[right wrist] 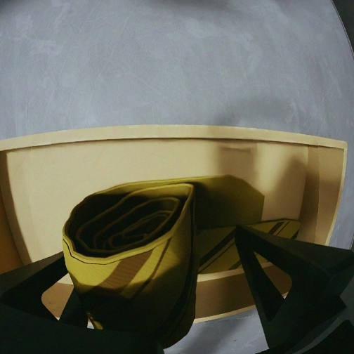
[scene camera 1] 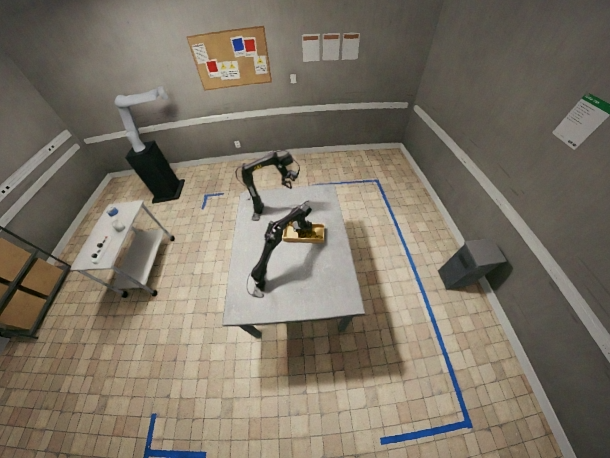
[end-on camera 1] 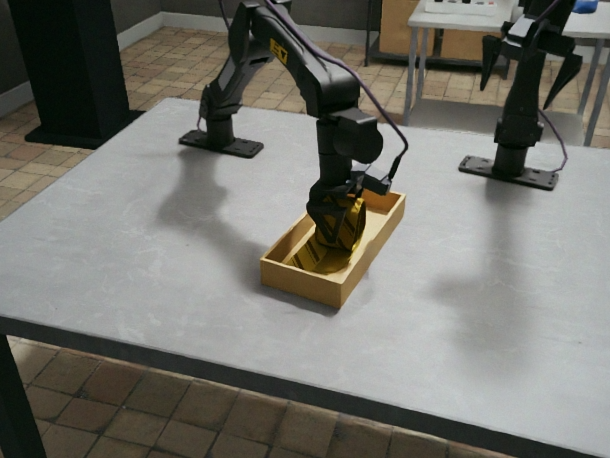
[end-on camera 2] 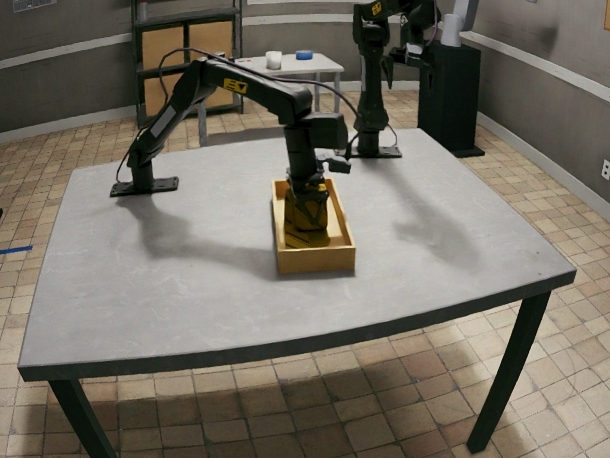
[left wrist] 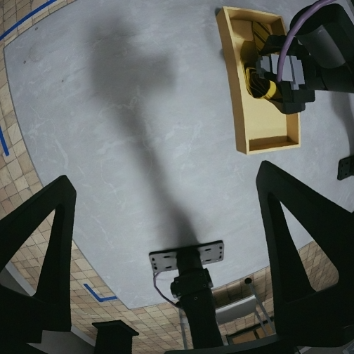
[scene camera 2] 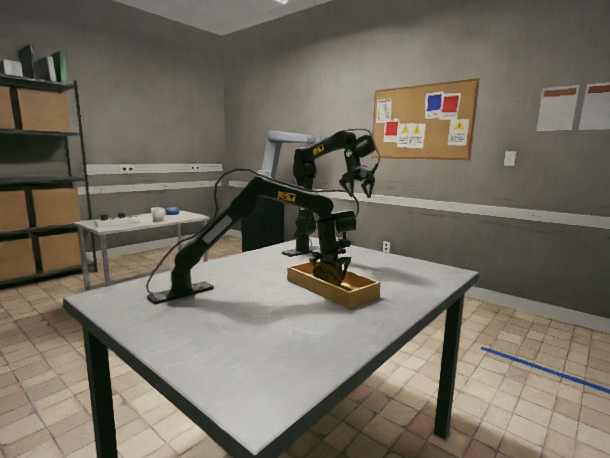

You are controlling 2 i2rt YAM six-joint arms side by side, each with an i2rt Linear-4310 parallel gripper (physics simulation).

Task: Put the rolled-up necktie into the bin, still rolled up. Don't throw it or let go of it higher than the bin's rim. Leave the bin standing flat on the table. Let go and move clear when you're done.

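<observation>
The yellow, dark-striped necktie (scene camera 2: 327, 272) (end-on camera 1: 356, 222) (right wrist: 135, 270) stands as a loose roll inside the tan bin (scene camera 1: 305, 241) (scene camera 2: 350, 298) (end-on camera 1: 300, 286) (end-on camera 2: 320, 261) (left wrist: 232, 90) (right wrist: 200, 131); its outer end is unrolled along the bin floor. The bin stands flat on the table. My right gripper (end-on camera 1: 340, 227) (right wrist: 163, 241) is open, lowered into the bin, with the roll between its spread fingers, closer to the finger at the picture's left in the right wrist view. The roll's far side is hidden. My left gripper (scene camera 2: 360, 195) (end-on camera 1: 514, 99) (left wrist: 159, 176) is open and empty, high up and away from the bin.
The grey table (end-on camera 1: 150, 300) (end-on camera 2: 175, 300) carries both arm bases. A white cart (scene camera 1: 107, 240) (scene camera 2: 135, 225), a shelf rack with cardboard boxes and a black pedestal (scene camera 1: 155, 172) (end-on camera 2: 447, 100) bearing a pale arm stand beyond the table.
</observation>
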